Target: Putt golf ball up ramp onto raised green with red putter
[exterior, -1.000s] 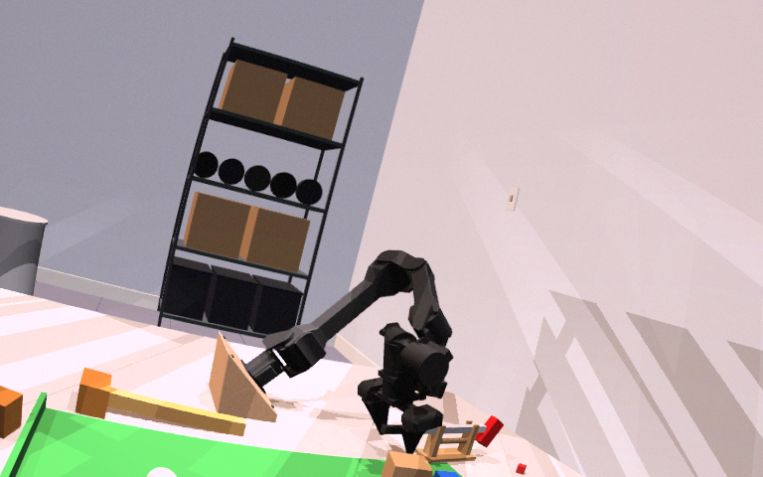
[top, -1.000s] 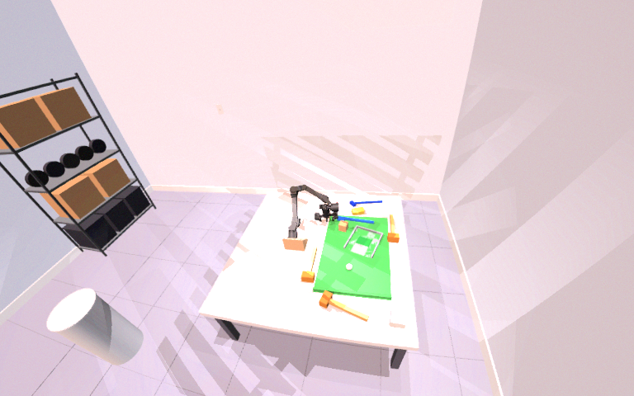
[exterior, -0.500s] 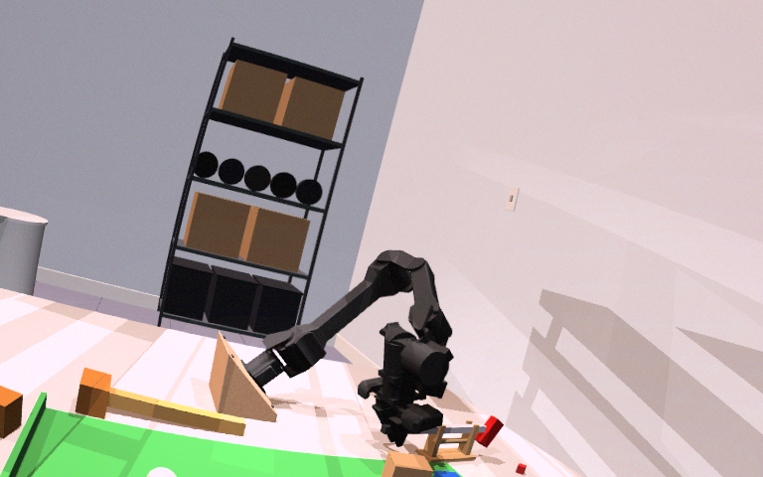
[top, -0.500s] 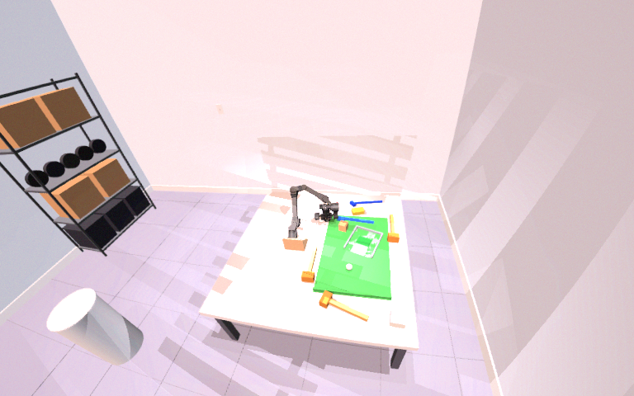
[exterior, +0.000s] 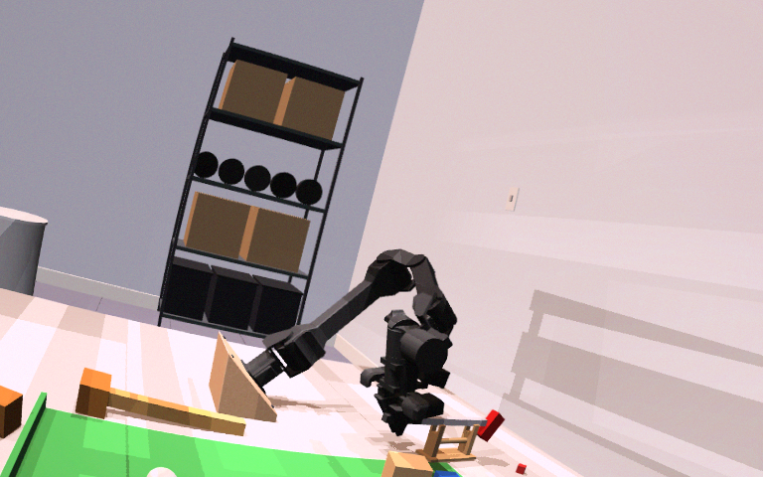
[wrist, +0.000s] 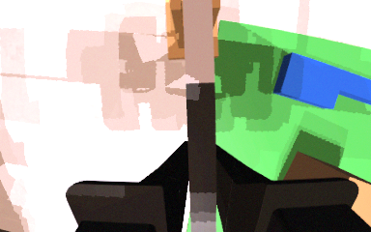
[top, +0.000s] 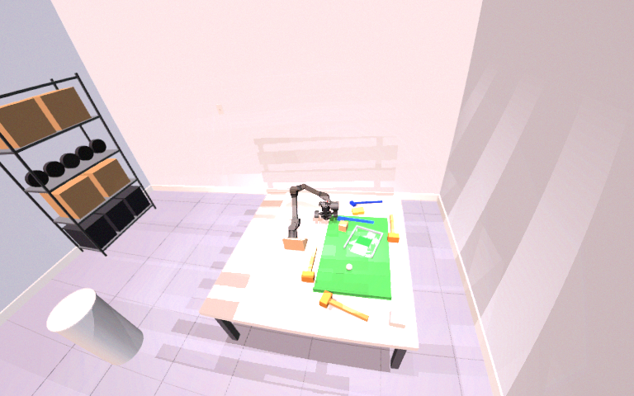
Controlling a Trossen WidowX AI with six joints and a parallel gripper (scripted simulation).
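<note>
Right now the wooden block is 14 cm ahead of my gripper tip, 5 cm to the right of it and 2 cm below it. Also, from my gripper tip: green mat 26 cm to the right, 23 cm ahead, 5 cm below; white golf ball 43 cm to the right, 19 cm ahead, 3 cm below.
</note>
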